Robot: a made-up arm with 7 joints.
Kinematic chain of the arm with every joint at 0, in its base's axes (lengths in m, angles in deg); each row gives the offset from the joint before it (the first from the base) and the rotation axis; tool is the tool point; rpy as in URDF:
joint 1: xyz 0.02 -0.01 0.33 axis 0 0.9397 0.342
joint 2: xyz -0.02 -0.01 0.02 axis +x
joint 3: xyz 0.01 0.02 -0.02 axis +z
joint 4: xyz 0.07 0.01 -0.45 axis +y
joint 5: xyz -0.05 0 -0.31 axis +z
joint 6: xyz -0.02 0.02 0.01 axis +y
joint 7: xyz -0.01 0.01 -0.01 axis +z
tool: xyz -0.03 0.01 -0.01 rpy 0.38 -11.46 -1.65
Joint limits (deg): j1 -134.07..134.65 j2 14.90..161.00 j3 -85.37..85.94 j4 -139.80..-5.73 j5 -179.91..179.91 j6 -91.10..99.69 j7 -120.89..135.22
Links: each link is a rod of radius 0.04 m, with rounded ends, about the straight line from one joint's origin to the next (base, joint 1, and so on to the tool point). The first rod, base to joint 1, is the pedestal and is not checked.
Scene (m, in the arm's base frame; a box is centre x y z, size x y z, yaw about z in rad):
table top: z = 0
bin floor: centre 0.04 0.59 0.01 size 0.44 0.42 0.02 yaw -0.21
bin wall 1: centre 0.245 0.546 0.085 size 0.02 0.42 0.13 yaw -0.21
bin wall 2: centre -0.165 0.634 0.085 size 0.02 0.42 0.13 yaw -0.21
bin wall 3: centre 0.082 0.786 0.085 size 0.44 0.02 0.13 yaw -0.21
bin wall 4: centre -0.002 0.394 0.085 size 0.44 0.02 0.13 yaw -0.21
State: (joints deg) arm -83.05 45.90 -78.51 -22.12 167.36 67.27 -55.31
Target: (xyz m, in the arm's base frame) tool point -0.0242 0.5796 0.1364
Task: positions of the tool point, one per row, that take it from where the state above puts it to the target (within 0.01 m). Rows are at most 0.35 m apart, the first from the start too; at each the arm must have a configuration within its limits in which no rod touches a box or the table.
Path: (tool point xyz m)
1: 0.6379 0.4061 0.4391
2: 0.4595 0.5715 0.5735
3: 0.2066 0.6799 0.6550
4: -0.0869 0.7109 0.6634
5: -0.3755 0.6532 0.5932
6: -0.2291 0.6360 0.7321
7: -0.0429 0.6352 0.7552
8: 0.1060 0.6457 0.6628
9: 0.1592 0.6511 0.5023
10: 0.1042 0.6327 0.3450
11: -0.0242 0.5796 0.2510
12: -0.0242 0.5796 0.1364

